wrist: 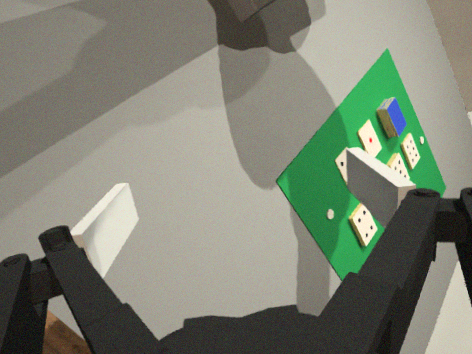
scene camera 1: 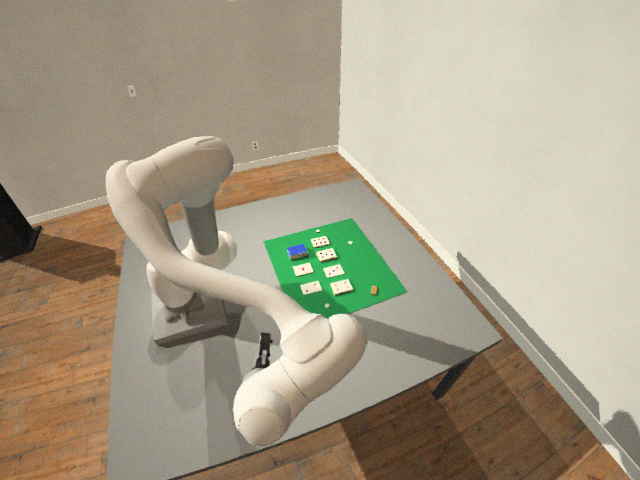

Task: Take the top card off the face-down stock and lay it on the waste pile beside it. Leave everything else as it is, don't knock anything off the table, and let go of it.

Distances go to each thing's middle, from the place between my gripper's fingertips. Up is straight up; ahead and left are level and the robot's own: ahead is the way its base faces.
Labels:
I see the green mat point(scene camera 1: 363, 266) 49 cm ahead of my hand, 50 cm to the left of it and 30 cm below it.

